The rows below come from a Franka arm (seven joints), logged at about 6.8 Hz.
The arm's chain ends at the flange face. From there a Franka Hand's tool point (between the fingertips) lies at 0.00 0.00 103.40 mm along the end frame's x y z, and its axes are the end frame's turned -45 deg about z.
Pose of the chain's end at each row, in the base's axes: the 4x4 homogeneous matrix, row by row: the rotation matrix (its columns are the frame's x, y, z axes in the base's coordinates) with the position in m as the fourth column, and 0 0 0 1 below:
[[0.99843, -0.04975, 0.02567, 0.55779], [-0.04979, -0.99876, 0.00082, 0.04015], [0.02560, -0.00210, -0.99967, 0.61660], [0, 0, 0, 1]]
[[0.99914, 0.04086, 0.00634, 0.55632], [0.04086, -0.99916, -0.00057, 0.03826], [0.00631, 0.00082, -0.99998, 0.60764], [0, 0, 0, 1]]
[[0.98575, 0.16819, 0.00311, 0.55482], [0.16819, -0.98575, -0.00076, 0.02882], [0.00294, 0.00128, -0.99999, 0.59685], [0, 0, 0, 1]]
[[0.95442, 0.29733, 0.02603, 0.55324], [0.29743, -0.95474, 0.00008, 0.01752], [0.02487, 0.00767, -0.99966, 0.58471], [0, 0, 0, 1]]
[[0.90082, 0.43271, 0.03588, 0.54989], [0.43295, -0.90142, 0.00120, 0.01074], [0.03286, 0.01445, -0.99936, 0.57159], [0, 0, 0, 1]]
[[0.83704, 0.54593, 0.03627, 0.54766], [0.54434, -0.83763, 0.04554, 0.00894], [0.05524, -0.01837, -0.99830, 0.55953], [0, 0, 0, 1]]
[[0.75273, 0.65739, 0.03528, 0.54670], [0.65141, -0.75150, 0.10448, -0.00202], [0.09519, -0.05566, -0.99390, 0.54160], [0, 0, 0, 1]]
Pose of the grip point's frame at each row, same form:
[[0.74118, 0.67082, 0.02567, 0.56044], [0.67102, -0.74144, 0.00082, 0.04023], [0.01959, 0.01662, -0.99967, 0.51323], [0, 0, 0, 1]]
[[0.67761, 0.73539, 0.00634, 0.55698], [0.73541, -0.67762, -0.00057, 0.03820], [0.00388, 0.00504, -0.99998, 0.50424], [0, 0, 0, 1]]
[[0.57810, 0.81596, 0.00311, 0.55514], [0.81596, -0.57810, -0.00076, 0.02874], [0.00117, 0.00298, -0.99999, 0.49345], [0, 0, 0, 1]]
[[0.46463, 0.88512, 0.02603, 0.55593], [0.88542, -0.46479, 0.00008, 0.01753], [0.01216, 0.02301, -0.99966, 0.48135], [0, 0, 0, 1]]
[[0.33100, 0.94295, 0.03588, 0.55360], [0.94354, -0.33126, 0.00120, 0.01086], [0.01302, 0.03345, -0.99936, 0.46826], [0, 0, 0, 1]]
[[0.20585, 0.97791, 0.03627, 0.55141], [0.97720, -0.20739, 0.04554, 0.01365], [0.05205, 0.02607, -0.99830, 0.45631], [0, 0, 0, 1]]
[[0.06742, 0.99711, 0.03528, 0.55035], [0.99201, -0.07077, 0.10448, 0.00878], [0.10667, 0.02795, -0.99390, 0.43883], [0, 0, 0, 1]]

